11 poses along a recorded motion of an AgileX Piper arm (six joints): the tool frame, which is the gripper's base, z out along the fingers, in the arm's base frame.
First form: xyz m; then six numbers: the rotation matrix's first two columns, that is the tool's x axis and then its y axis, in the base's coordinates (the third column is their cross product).
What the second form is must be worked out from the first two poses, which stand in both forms.
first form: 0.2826, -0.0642, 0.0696, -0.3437, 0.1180, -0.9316, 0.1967, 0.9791, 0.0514
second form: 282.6, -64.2, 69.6, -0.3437, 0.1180, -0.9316, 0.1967, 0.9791, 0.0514
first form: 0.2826, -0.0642, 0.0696, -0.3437, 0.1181, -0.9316, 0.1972, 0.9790, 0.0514
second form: 282.6, -64.2, 69.6, -0.3437, 0.1181, -0.9316, 0.1972, 0.9790, 0.0514
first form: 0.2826, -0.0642, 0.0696, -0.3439, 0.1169, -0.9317, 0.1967, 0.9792, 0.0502
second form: 282.6, -64.2, 69.6, -0.3439, 0.1169, -0.9317, 0.1967, 0.9792, 0.0502
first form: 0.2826, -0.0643, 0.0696, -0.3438, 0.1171, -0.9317, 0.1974, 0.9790, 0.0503
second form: 282.6, -64.3, 69.6, -0.3438, 0.1171, -0.9317, 0.1974, 0.9790, 0.0503
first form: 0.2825, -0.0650, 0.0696, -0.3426, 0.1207, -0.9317, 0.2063, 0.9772, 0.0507
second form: 282.5, -65.0, 69.6, -0.3426, 0.1207, -0.9317, 0.2063, 0.9772, 0.0507
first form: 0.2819, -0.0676, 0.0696, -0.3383, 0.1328, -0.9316, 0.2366, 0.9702, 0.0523
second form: 281.9, -67.6, 69.6, -0.3383, 0.1328, -0.9316, 0.2366, 0.9702, 0.0523
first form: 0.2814, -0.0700, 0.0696, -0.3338, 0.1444, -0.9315, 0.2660, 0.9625, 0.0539
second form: 281.4, -70.0, 69.6, -0.3338, 0.1444, -0.9315, 0.2660, 0.9625, 0.0539
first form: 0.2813, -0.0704, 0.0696, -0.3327, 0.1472, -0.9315, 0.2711, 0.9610, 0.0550
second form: 281.3, -70.4, 69.6, -0.3327, 0.1472, -0.9315, 0.2711, 0.9610, 0.0550
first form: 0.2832, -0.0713, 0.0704, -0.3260, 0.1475, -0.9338, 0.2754, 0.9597, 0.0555
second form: 283.2, -71.3, 70.4, -0.3260, 0.1475, -0.9338, 0.2754, 0.9597, 0.0555
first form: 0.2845, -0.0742, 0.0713, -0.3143, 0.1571, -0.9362, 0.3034, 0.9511, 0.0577
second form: 284.5, -74.2, 71.3, -0.3143, 0.1571, -0.9362, 0.3034, 0.9511, 0.0577
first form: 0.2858, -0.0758, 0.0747, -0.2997, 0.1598, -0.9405, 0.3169, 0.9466, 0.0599
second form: 285.8, -75.8, 74.7, -0.2997, 0.1598, -0.9405, 0.3169, 0.9466, 0.0599
